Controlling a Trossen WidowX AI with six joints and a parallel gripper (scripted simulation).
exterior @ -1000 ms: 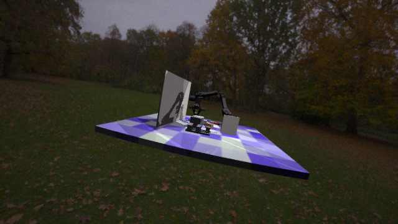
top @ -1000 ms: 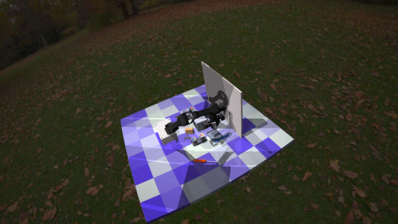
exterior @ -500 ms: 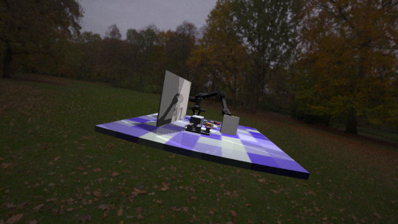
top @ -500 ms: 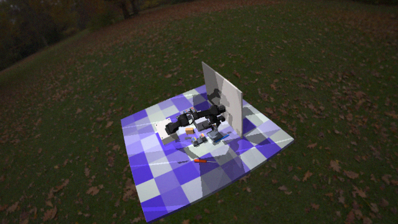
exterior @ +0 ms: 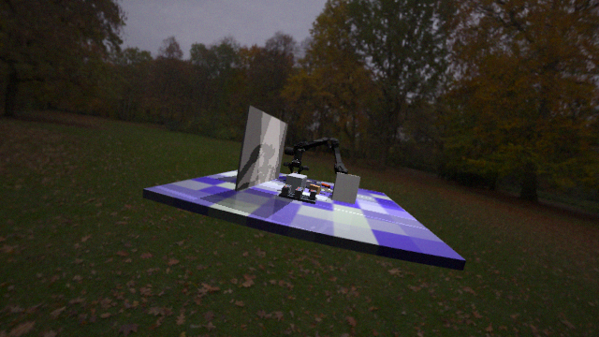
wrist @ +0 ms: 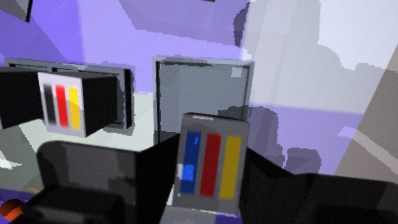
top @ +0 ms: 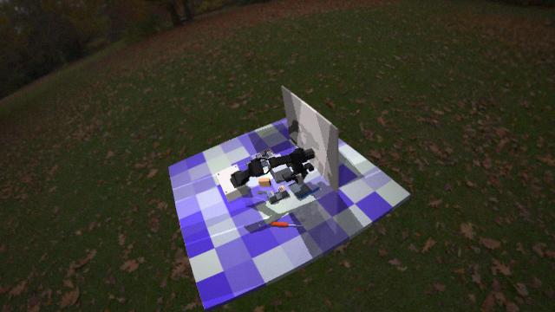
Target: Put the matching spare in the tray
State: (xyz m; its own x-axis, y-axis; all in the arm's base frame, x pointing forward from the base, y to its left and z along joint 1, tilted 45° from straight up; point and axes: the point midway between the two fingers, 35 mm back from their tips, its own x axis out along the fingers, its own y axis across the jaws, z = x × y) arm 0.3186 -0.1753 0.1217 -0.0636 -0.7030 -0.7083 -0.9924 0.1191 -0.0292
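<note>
My gripper tip is 50 mm above the dark tray and 10 mm past it. Also, from my gripper tip: brown block (170 mm to the left, 160 mm behind, 30 mm below); then grey spare (30 mm above); then grey boxy unit (210 mm to the left, 30 mm behind).
</note>
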